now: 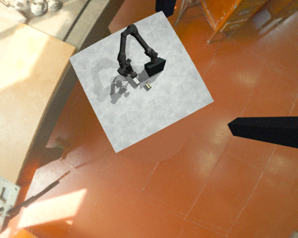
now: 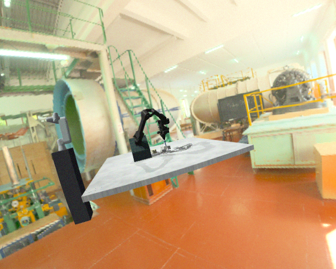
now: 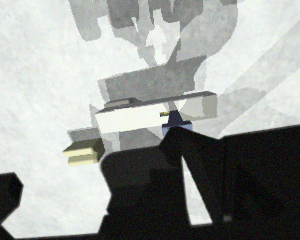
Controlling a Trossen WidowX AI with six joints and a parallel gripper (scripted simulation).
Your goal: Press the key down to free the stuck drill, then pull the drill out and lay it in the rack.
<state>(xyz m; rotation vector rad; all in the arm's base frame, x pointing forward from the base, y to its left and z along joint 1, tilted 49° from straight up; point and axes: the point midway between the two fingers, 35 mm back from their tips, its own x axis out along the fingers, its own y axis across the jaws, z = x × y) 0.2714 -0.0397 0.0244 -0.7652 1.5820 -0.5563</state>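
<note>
Right now the drill is 10 mm behind my gripper tip, 40 mm to the left of it and 90 mm below it. Round my gripper tip: small fixture 10 mm behind, 30 mm to the left, 90 mm below.
</note>
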